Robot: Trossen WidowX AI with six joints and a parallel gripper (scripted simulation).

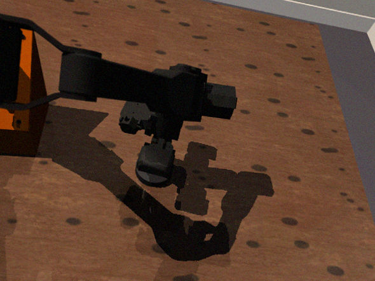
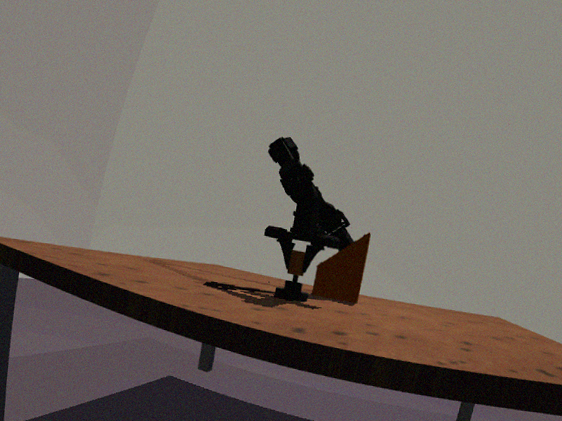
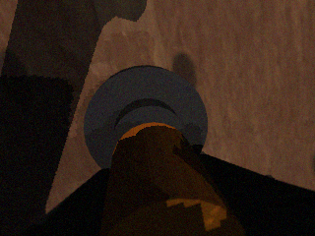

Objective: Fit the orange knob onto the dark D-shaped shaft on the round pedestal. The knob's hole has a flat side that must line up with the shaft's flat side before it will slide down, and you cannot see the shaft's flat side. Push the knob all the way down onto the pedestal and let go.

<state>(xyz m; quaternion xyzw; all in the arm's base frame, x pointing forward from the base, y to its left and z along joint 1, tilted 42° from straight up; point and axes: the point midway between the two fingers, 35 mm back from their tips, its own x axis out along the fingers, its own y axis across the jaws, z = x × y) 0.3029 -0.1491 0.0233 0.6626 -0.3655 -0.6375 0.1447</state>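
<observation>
Now: the knob 20 mm above my gripper tip. From my gripper tip the other things lie so: dark pedestal (40 mm below).
</observation>
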